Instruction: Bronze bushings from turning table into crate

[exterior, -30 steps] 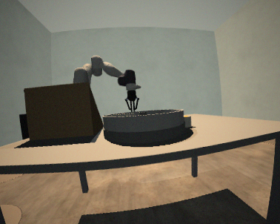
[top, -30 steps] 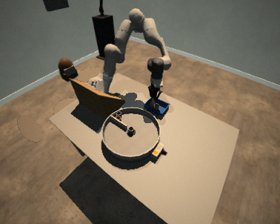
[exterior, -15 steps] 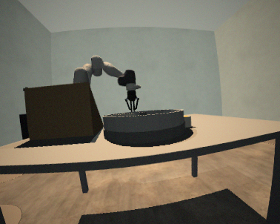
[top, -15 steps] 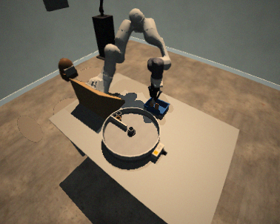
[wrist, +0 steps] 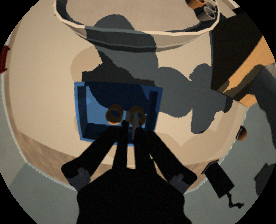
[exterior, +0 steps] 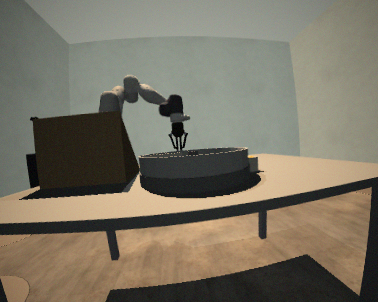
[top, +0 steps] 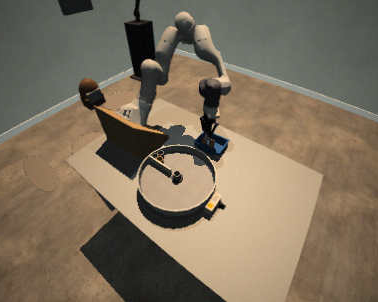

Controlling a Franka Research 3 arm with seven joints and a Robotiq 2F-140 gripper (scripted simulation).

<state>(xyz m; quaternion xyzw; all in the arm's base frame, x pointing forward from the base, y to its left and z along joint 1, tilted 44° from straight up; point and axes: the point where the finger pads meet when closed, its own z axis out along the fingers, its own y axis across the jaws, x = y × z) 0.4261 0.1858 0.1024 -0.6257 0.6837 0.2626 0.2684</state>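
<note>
My gripper is now 4 cm short of the blue crate and 5 cm above it. From my hand the other things lie so: round grey turning table (1 cm ahead, 36 cm to the right, 2 cm below).
</note>
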